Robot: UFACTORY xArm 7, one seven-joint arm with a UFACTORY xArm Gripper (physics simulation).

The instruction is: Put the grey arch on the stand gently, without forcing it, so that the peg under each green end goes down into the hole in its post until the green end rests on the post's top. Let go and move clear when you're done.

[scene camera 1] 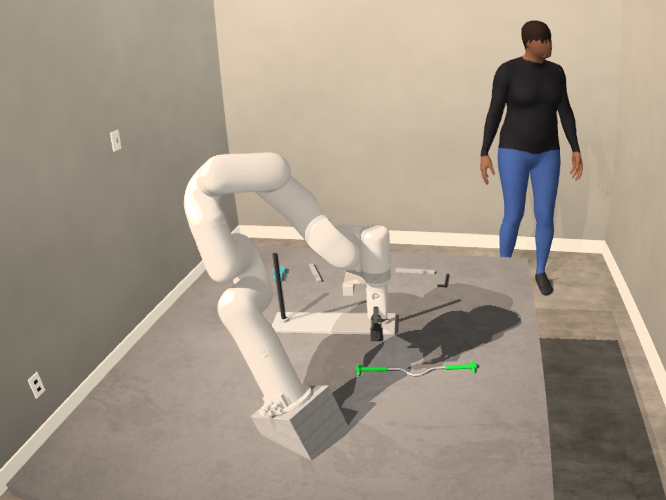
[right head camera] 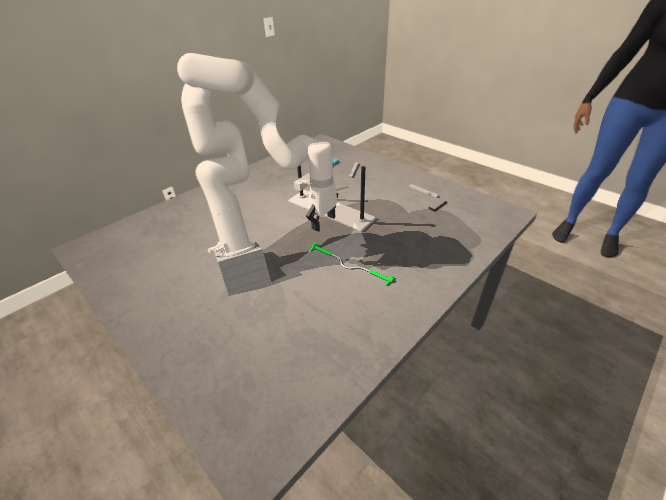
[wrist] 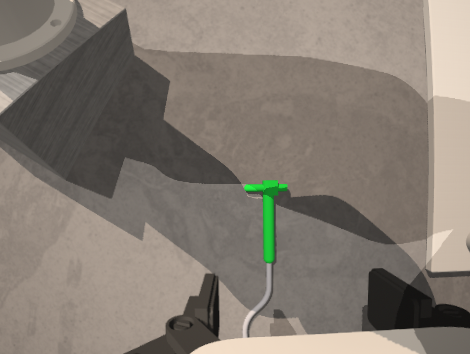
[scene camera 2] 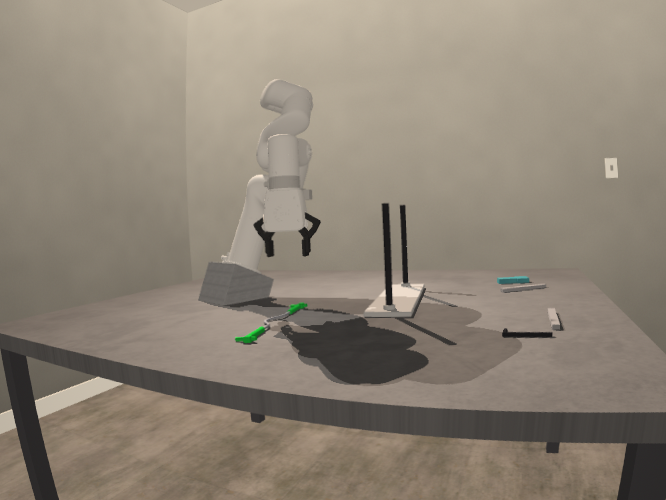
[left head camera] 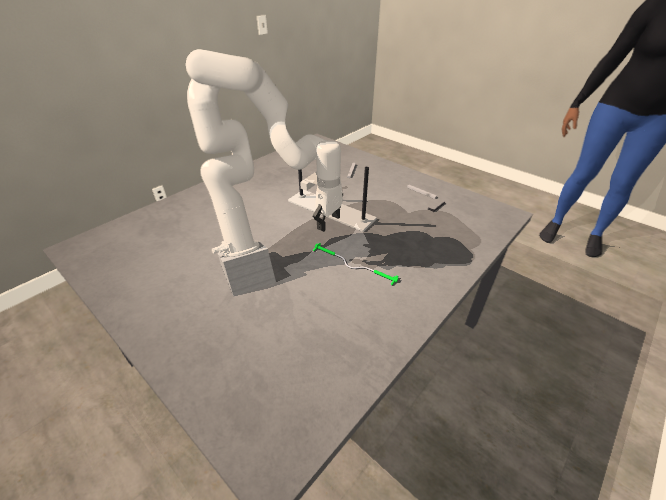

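Pixels of known places: gripper, fingertip midpoint: [scene camera 1: 377,331] [right head camera: 323,223] [wrist: 294,297] [scene camera 2: 288,256] [left head camera: 328,223]; arm's base, origin of the base link: [scene camera 1: 288,401] [right head camera: 237,250] [wrist: 0,17] [scene camera 2: 240,270] [left head camera: 241,250].
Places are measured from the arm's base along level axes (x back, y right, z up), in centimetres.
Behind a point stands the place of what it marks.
The grey arch [left head camera: 350,266] @(x -28.9, y 24.7, z -7.6 cm) [right head camera: 345,266] @(x -28.7, y 24.5, z -7.6 cm) [scene camera 1: 415,374] @(x -28.6, y 24.3, z -7.7 cm) with green ends lies flat on the table in front of the stand [left head camera: 352,217] @(x -49.8, y 3.2, z -7.1 cm) [scene camera 1: 322,322] @(x -46.1, y -11.4, z -7.1 cm) [scene camera 2: 406,301] @(x -52.5, y -1.3, z -7.1 cm). One green end [wrist: 269,230] @(x -28.1, y 12.4, z -7.1 cm) shows in the wrist view, with a short crosspiece at its tip. The stand has a white base and two upright black posts; the near post [scene camera 2: 387,258] @(x -52.0, y 8.4, z 4.7 cm) and far post [scene camera 2: 404,247] @(x -43.7, y -23.4, z 4.6 cm) show in scene camera 2. My gripper [scene camera 2: 287,252] @(x -28.0, y 13.5, z 5.7 cm) [wrist: 294,297] @(x -28.0, y 13.5, z 5.7 cm) is open and empty, pointing down, well above the table. In scene camera 1 my wrist hides most of the right post.
Behind the stand lie a teal block [scene camera 1: 279,273] [scene camera 2: 513,279], two pale bars [scene camera 1: 316,272] @(x -78.5, y -27.8, z -7.3 cm) [scene camera 1: 415,270] @(x -89.5, y 8.3, z -7.3 cm) and a black L-shaped piece [scene camera 1: 444,282] @(x -83.2, y 21.3, z -7.5 cm) [scene camera 2: 527,334] @(x -85.6, y 21.6, z -7.8 cm). The robot's grey base block [left head camera: 250,274] @(x 2.5, y 9.3, z -3.2 cm) stands left of the arch. A person [scene camera 1: 532,107] stands beyond the table.
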